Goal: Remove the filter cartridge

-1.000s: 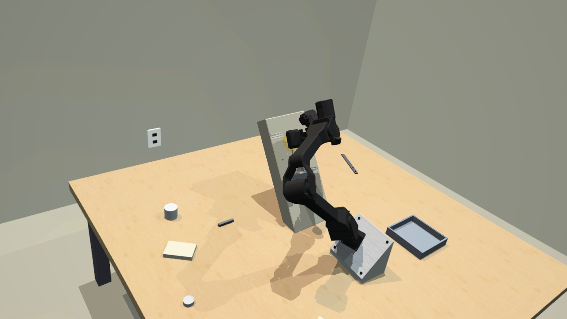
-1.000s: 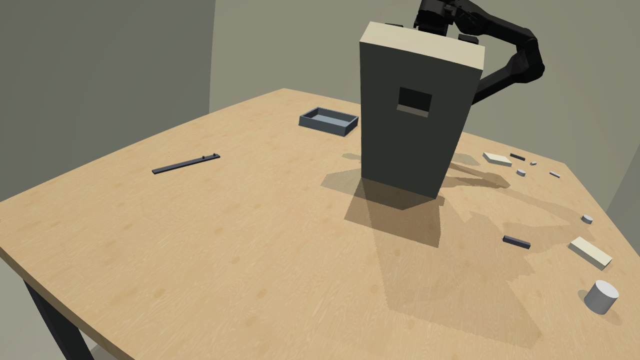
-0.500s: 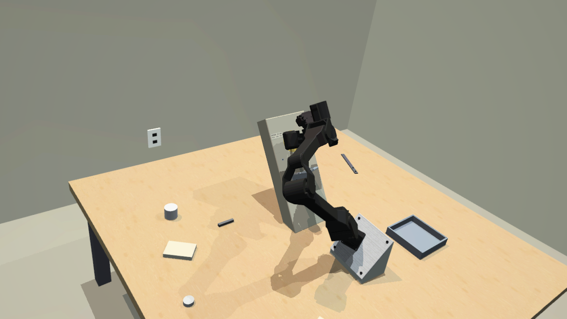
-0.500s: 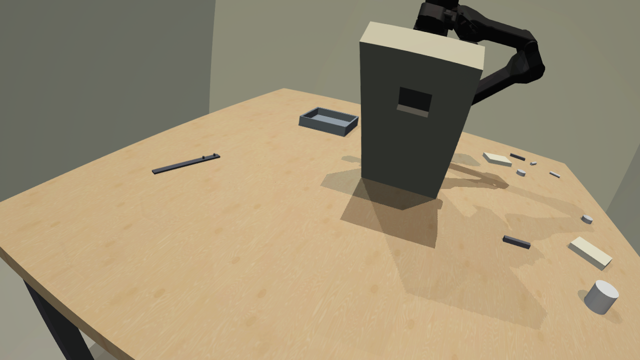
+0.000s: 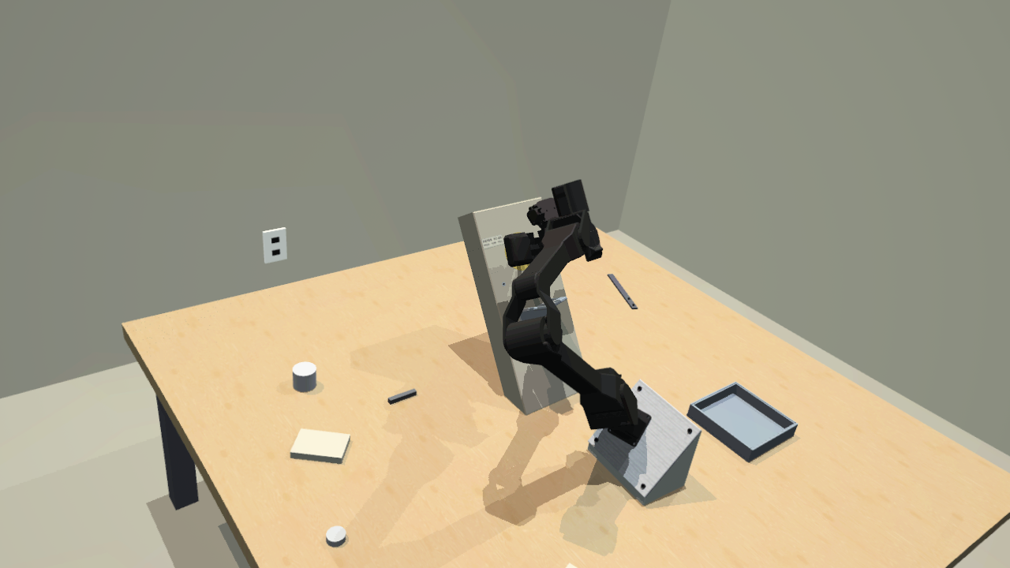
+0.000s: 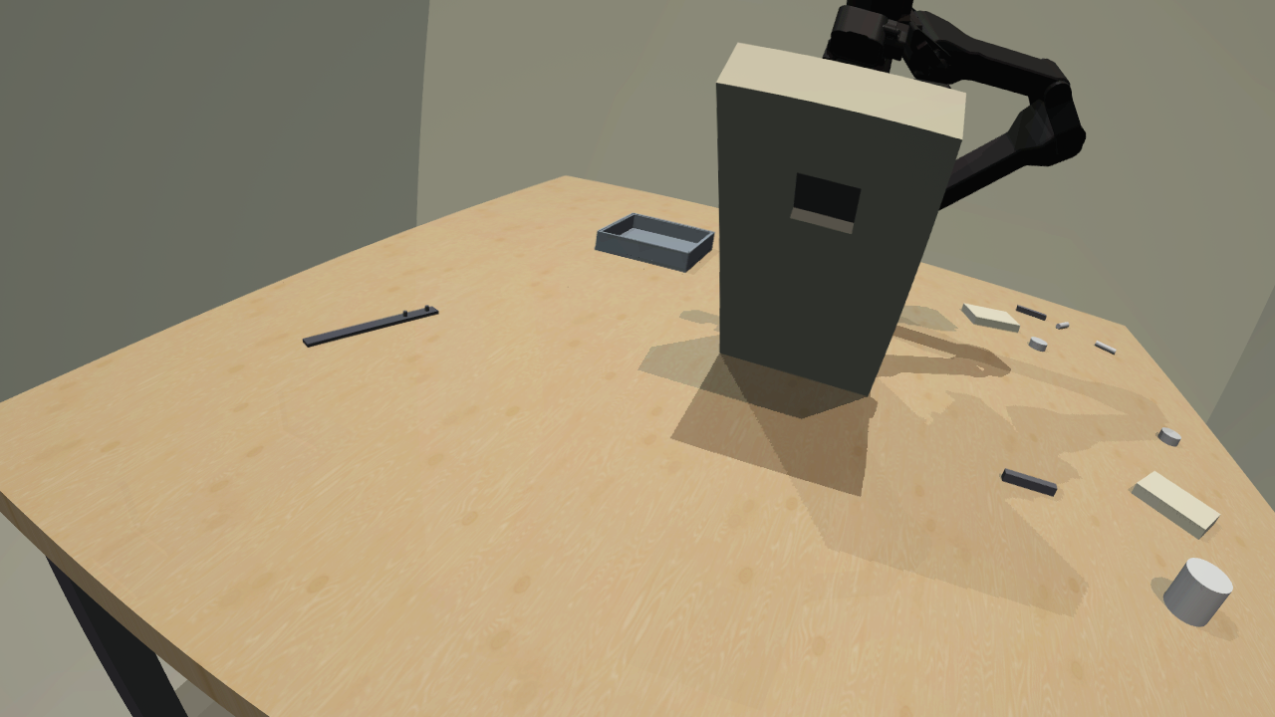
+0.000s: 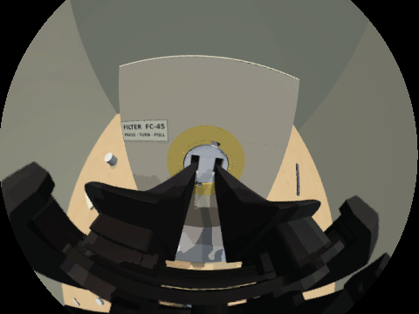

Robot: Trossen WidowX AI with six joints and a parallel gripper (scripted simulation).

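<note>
Right now my gripper tip is 2 cm short of the round grey filter cartridge and 1 cm above it. The rest, counted from my gripper tip: grey tray 45 cm behind, 26 cm below, 25 cm to the right; grey service panel 9 cm below, 3 cm behind.
</note>
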